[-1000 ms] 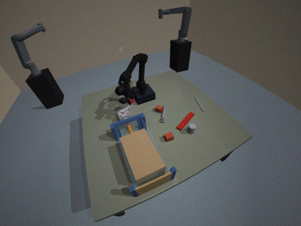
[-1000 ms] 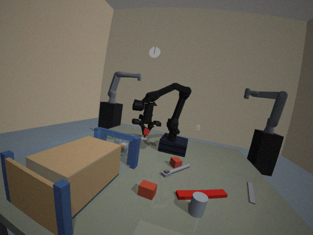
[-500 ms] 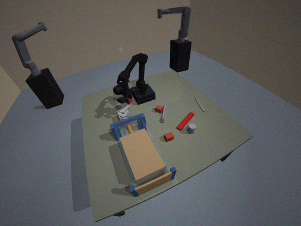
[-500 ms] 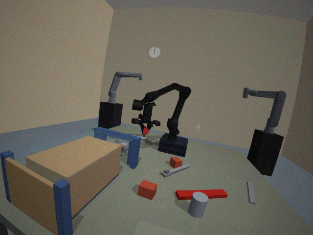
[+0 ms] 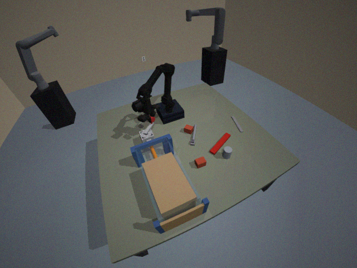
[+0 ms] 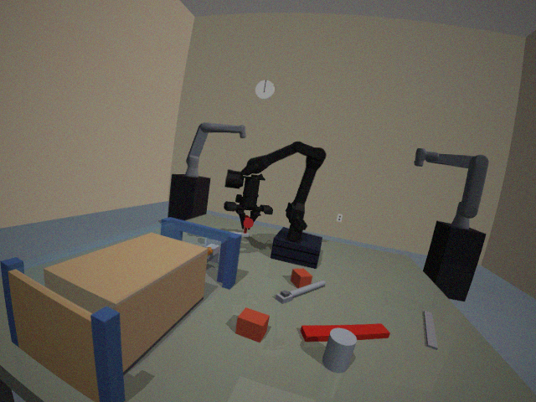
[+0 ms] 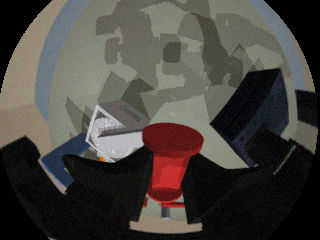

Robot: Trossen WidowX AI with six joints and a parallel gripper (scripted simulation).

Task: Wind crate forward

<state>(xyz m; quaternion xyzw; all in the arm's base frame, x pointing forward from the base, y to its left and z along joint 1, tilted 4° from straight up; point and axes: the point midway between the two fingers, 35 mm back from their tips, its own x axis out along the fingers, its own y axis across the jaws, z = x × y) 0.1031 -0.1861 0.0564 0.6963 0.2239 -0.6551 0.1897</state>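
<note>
Right now my gripper tip is 30 mm short of the winch handle, 20 mm to the left of it and 10 mm above it. From my gripper tip the other things lie so: hand winch: 60 mm ahead, 70 mm to the right, 80 mm below; then red knob: 20 mm above; then red bar: 340 mm ahead, 410 mm to the left, 110 mm below.
</note>
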